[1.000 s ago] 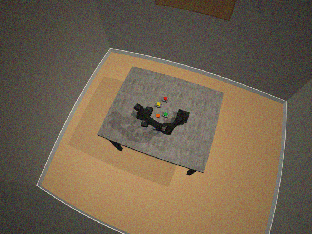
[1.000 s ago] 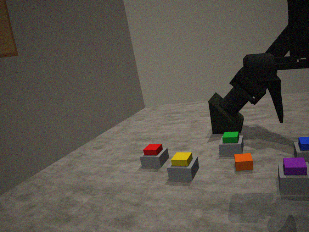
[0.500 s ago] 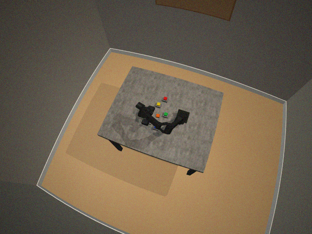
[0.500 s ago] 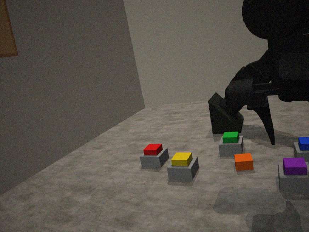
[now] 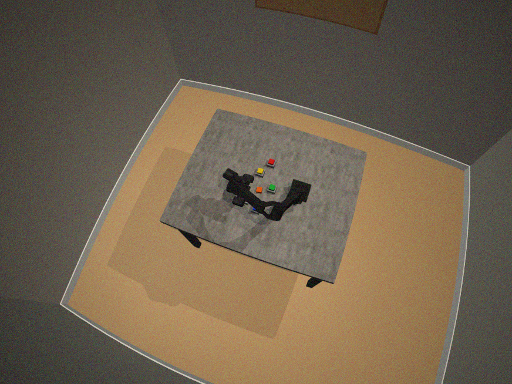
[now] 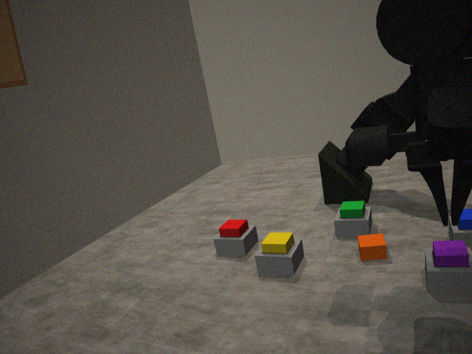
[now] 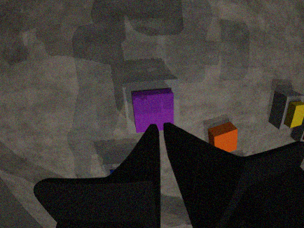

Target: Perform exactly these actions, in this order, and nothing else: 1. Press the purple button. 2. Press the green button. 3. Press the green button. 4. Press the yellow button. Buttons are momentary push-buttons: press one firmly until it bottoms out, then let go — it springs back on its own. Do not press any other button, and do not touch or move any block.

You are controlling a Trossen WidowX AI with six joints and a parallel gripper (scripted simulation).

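Now: gripper tip 30 mm above the purple button. From my gripper tip the other things lie so: orange block: 80 mm to the right, 60 mm below, 60 mm behind; then green button: 140 mm behind, 100 mm to the right, 30 mm below; then blue button: 80 mm behind, 40 mm to the left, 30 mm below.
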